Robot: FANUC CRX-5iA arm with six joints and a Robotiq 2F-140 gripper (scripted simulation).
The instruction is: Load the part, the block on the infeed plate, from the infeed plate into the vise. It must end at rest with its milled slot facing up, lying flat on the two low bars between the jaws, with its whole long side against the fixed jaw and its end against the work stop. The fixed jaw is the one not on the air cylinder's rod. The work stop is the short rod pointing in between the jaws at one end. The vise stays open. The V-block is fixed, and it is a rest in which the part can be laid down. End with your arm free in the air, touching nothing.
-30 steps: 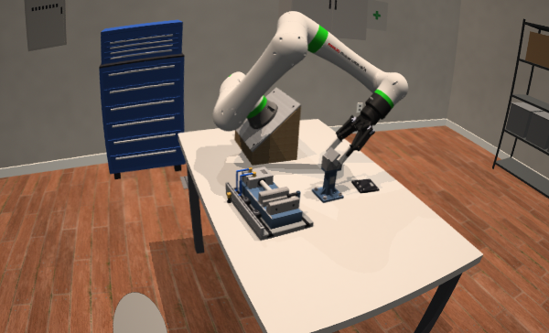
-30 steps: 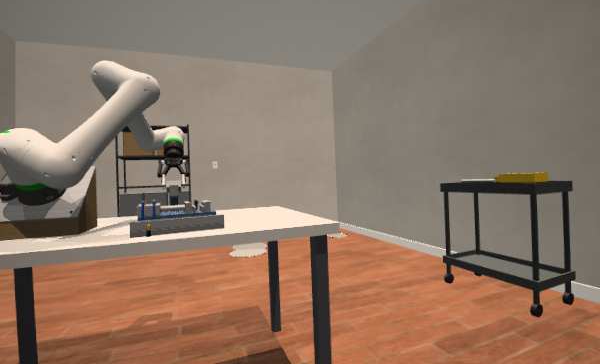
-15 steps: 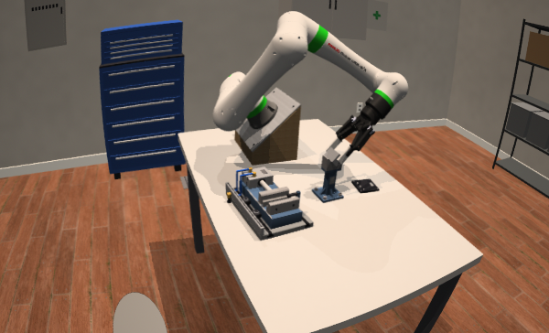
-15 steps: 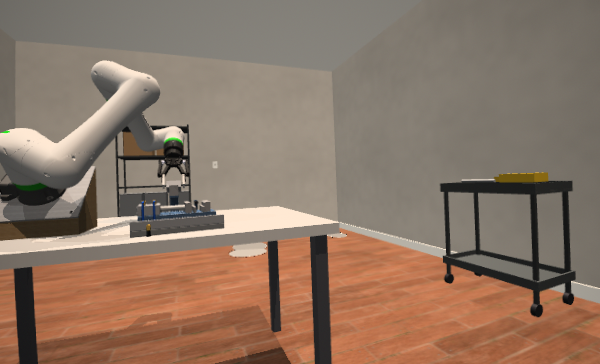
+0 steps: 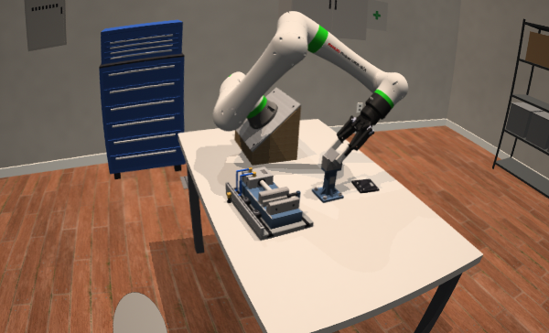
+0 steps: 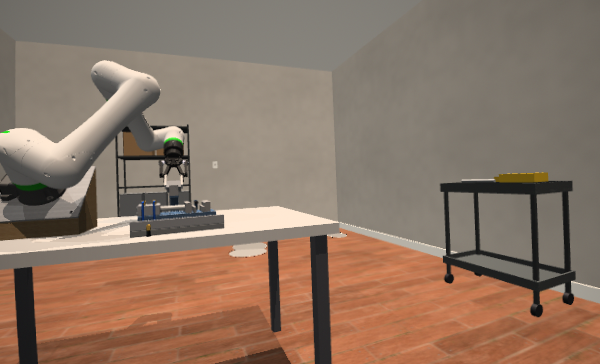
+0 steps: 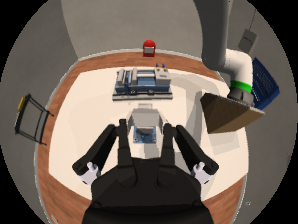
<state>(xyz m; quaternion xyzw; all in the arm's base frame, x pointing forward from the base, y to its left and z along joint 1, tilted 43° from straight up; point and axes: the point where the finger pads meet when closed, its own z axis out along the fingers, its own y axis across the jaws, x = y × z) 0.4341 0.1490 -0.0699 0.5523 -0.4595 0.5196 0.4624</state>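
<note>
Now: the part 1 cm to the right of my hand and 2 cm below it. Also, from my hand: dark infeed plate: 2 cm behind, 16 cm to the left, 17 cm below.
</note>
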